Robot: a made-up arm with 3 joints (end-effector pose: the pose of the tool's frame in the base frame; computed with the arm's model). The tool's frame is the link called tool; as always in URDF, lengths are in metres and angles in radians. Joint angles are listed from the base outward.
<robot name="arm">
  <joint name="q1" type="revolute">
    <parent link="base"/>
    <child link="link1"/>
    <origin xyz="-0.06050 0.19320 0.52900" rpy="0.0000 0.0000 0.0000"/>
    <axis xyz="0 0 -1"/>
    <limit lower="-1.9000" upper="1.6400"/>
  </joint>
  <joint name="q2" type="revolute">
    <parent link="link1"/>
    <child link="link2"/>
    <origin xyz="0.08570 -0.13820 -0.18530" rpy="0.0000 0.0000 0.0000"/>
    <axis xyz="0 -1 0"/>
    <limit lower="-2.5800" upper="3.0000"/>
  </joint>
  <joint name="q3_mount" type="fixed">
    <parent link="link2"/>
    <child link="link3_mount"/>
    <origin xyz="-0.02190 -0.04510 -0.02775" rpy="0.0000 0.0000 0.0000"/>
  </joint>
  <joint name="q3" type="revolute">
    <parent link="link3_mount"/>
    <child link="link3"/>
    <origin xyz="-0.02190 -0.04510 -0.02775" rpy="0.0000 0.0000 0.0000"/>
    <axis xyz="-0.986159 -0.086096 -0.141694"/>
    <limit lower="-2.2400" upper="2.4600"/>
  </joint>
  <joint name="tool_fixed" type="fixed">
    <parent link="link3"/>
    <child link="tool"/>
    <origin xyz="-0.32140 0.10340 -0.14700" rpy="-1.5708 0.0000 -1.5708"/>
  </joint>
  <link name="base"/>
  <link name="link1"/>
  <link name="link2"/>
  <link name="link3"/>
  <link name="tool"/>
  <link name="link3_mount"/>
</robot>
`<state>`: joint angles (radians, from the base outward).
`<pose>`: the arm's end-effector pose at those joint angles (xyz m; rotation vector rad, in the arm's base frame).
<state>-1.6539 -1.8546 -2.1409</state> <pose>0.1616 0.4670 0.7035 1.4429 -2.4641 0.0151</pose>
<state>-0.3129 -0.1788 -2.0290</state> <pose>-0.2684 -0.1114 0.4714 -0.0763 1.6777 0.7949</pose>
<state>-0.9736 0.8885 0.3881</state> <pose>0.1109 0.1386 -0.0858 -0.6567 0.1182 -0.9613</pose>
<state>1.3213 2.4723 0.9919</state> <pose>-0.1917 -0.3768 0.3387 -0.8397 1.0219 2.1748</pose>
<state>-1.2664 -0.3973 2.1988</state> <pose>0.2474 -0.2098 0.3418 -1.1940 -1.6666 -1.7476</pose>
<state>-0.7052 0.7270 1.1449</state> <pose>0.1324 -0.0272 -0.0791 -0.8146 -0.0206 -1.9396</pose>
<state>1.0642 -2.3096 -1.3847</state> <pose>-0.0054 -0.1837 0.6308 -1.1749 -2.2973 -0.7819</pose>
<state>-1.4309 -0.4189 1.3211</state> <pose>0.2111 -0.1768 0.2517 -1.6457 -1.0276 -1.0770</pose>
